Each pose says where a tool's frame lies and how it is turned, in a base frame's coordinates. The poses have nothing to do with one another.
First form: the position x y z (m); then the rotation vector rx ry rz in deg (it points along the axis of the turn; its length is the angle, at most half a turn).
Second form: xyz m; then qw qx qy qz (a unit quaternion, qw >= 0). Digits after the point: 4 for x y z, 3 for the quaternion.
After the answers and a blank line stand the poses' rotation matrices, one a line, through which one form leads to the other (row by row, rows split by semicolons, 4 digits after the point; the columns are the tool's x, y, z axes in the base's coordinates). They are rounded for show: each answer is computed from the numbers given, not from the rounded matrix.
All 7 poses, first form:
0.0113 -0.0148 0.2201 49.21 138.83 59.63
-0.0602 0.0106 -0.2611 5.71 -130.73 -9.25
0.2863 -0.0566 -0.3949 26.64 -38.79 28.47
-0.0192 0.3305 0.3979 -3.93 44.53 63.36
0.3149 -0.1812 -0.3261 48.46 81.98 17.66
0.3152 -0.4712 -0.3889 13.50 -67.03 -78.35
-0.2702 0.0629 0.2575 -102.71 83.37 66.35
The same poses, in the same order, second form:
0.0113 -0.0148 0.2201 0.183 0.304 0.859 0.369
-0.0602 0.0106 -0.2611 0.413 0.040 -0.907 -0.064
0.2863 -0.0566 -0.3949 0.887 0.224 -0.326 0.239
-0.0192 0.3305 0.3979 0.780 -0.032 0.360 0.512
0.3149 -0.1812 -0.3261 0.664 0.374 0.633 0.136
0.3152 -0.4712 -0.3889 0.616 0.102 -0.508 -0.594
-0.2702 0.0629 0.2575 0.276 -0.667 0.542 0.431

-0.7476 0.3879 0.5391; 0.6580 0.5424 0.5223; -0.0898 0.7452 -0.6608
-0.6553 -0.0189 -0.7551; -0.1250 0.9886 0.0838; 0.7450 0.1493 -0.6502
0.6736 -0.5697 -0.4708; 0.2784 0.7857 -0.5524; 0.6846 0.2411 0.6878
0.2177 -0.8207 0.5283; 0.7750 0.4744 0.4175; -0.5932 0.3185 0.7393
0.1609 0.2930 0.9425; 0.6551 0.6826 -0.3240; -0.7382 0.6695 -0.0822
-0.2208 0.6272 -0.7469; -0.8350 0.2742 0.4771; 0.5040 0.7290 0.4631
0.0421 -0.9601 -0.2764; -0.4849 -0.2615 0.8346; -0.8736 0.0989 -0.4765

